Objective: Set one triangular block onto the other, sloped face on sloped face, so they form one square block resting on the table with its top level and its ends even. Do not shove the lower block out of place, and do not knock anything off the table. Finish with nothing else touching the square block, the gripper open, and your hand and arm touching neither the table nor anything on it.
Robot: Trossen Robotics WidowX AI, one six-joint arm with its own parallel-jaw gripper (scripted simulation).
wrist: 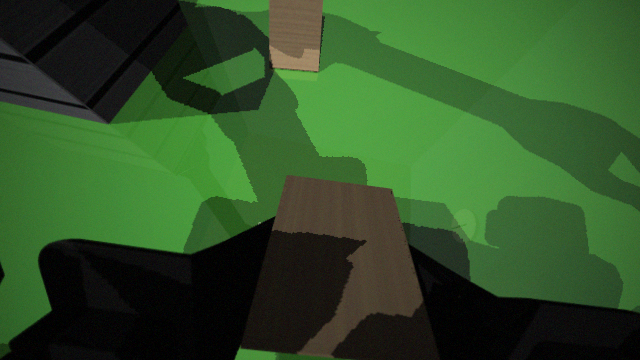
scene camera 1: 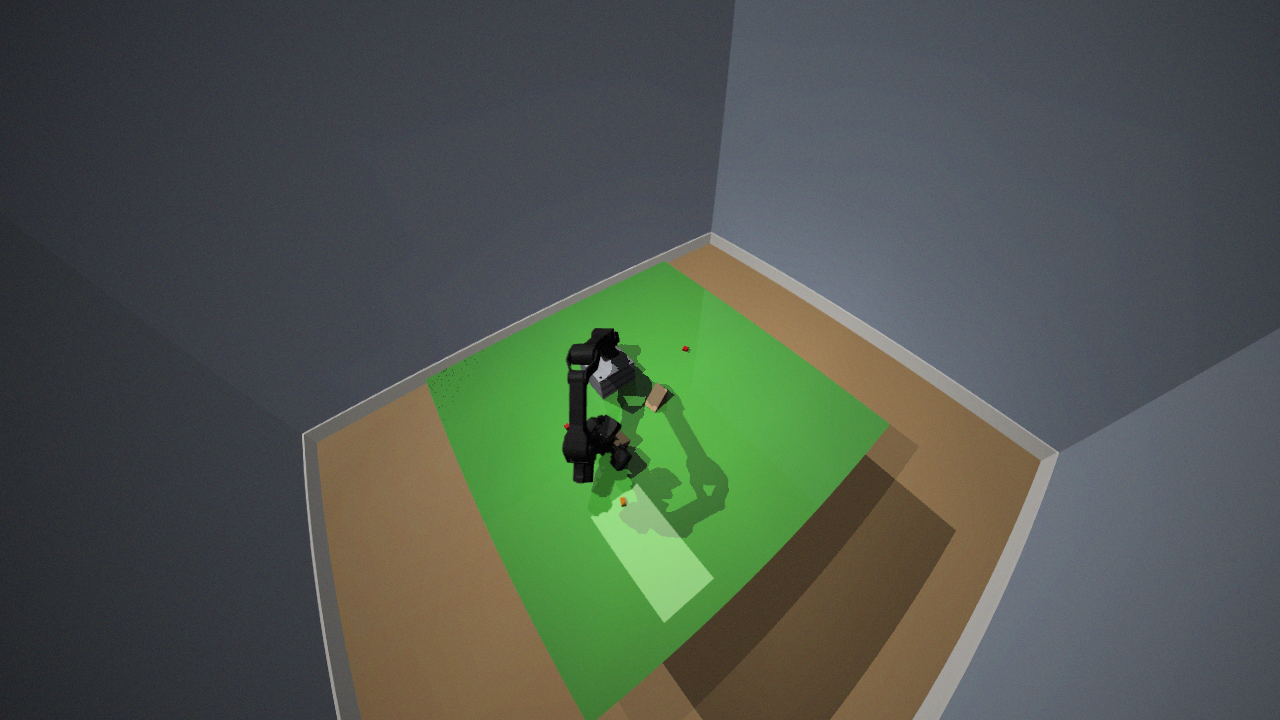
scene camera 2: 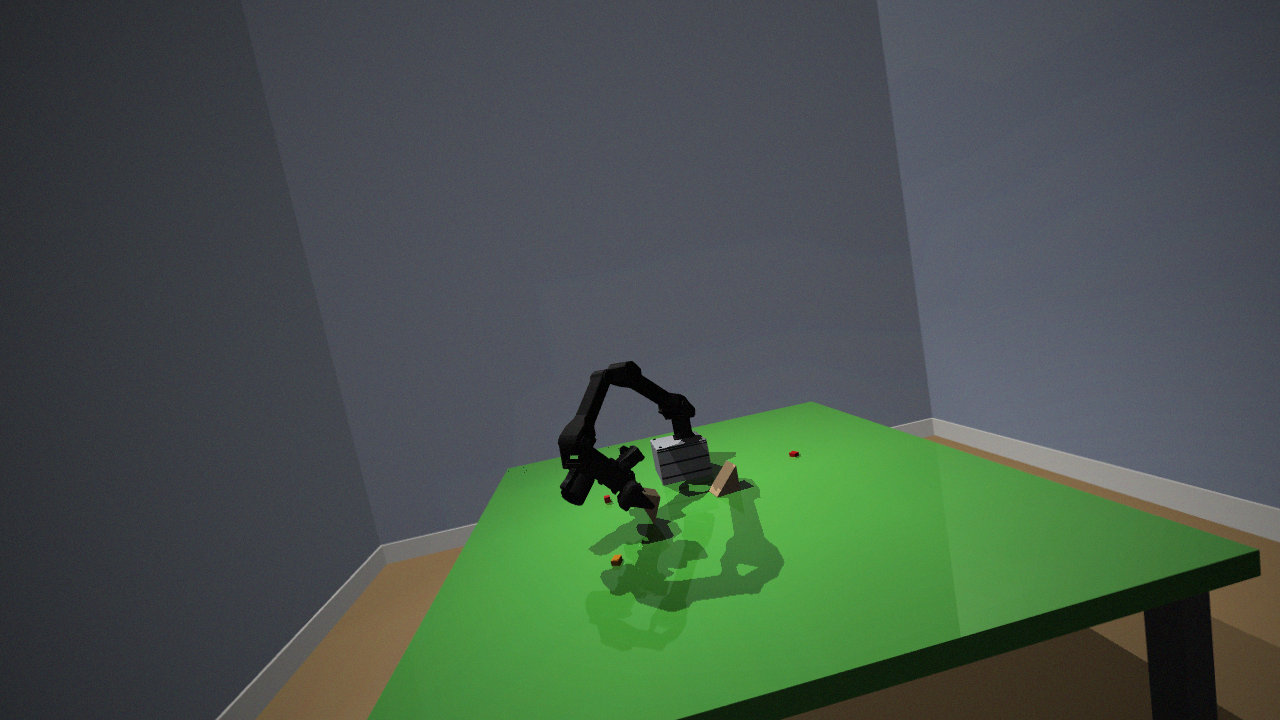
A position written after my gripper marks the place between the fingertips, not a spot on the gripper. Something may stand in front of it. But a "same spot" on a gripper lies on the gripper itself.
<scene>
my gripper: wrist 330, 230; scene camera 1; scene camera 2
same spot on my gripper: (scene camera 1: 607, 428) = (scene camera 2: 626, 454)
</scene>
